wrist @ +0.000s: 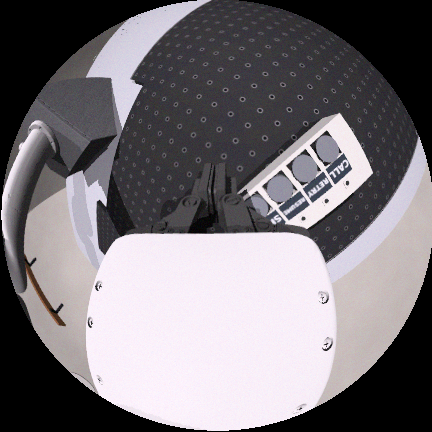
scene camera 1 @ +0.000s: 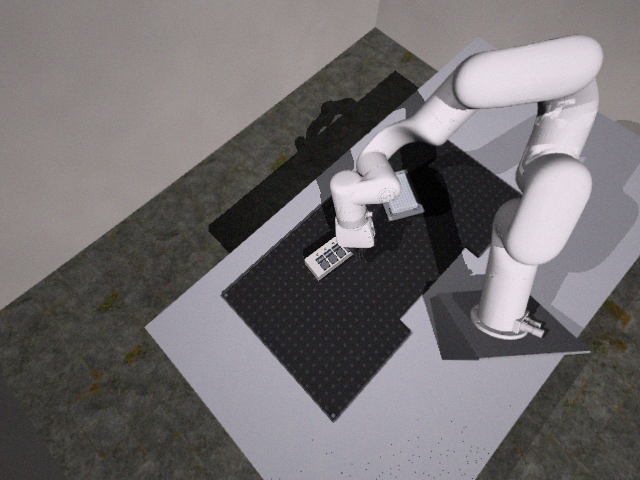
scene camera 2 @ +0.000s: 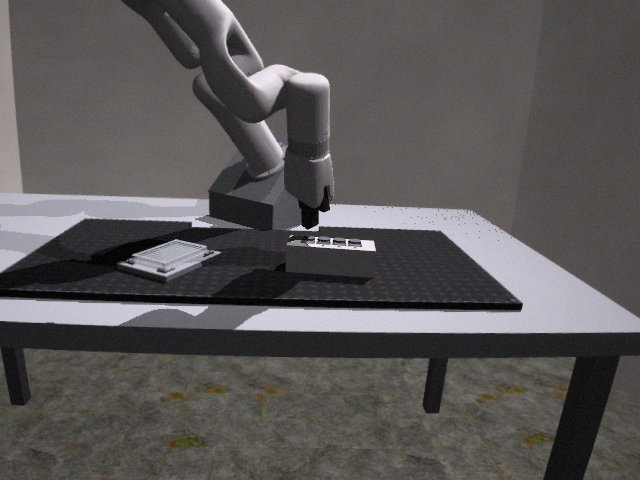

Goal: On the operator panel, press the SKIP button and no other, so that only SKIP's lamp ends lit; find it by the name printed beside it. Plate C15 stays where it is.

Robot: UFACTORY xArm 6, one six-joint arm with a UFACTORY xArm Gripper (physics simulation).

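Places are measured from the arm's base along level axes (x ahead, y left, z up), in centimetres.
Where they show: gripper, fingertip midpoint: point(wrist: 216, 177) point(scene camera 1: 359, 257) point(scene camera 2: 310, 225); arm's base at its link origin: point(wrist: 42, 138) point(scene camera 1: 498, 321) point(scene camera 2: 268, 161).
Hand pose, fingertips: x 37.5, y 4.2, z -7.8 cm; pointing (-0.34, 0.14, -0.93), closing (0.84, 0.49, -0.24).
Observation:
Each offset is from my fingertips to the top centre of the thing. Level surfaces: height alone.
The white operator panel {dz -1.2, dx +7.3, dy +2.7 cm} point(scene camera 1: 311, 262) point(scene camera 2: 330, 261) point(wrist: 359, 167) stands on the black mat with several round grey buttons in a row. In the wrist view, CALL {dz -1.2, dx +6.8, dy +7.5 cm} point(wrist: 327, 147), RETRY {dz -1.2, dx +5.9, dy +4.6 cm} point(wrist: 305, 168) and RESUME {dz -1.2, dx +5.1, dy +1.7 cm} point(wrist: 280, 188) are readable; the button {dz -1.2, dx +4.3, dy -1.1 cm} point(wrist: 259, 204) at the near end has a label starting with S, the rest hidden by my gripper. Three small lamps show dark; that end's lamp is hidden. My gripper point(scene camera 2: 309, 227) point(wrist: 216, 177) is shut and empty, pointing down above the panel's top level, near the S end. Plate C15 {dz -4.2, dx +2.3, dy -27.5 cm} point(scene camera 1: 405, 195) point(scene camera 2: 169, 254) lies apart from the panel; its name is not readable.
The black perforated mat {dz -6.8 cm} point(scene camera 1: 330, 330) point(scene camera 2: 439, 279) point(wrist: 240, 65) lies on the pale table {dz -8.1 cm} point(scene camera 1: 206, 330) point(scene camera 2: 547, 310). The arm's dark base block point(scene camera 1: 454, 330) point(scene camera 2: 240, 206) point(wrist: 85, 115) stands beside the mat's notched edge. Arm shadows cross the mat and plate area.

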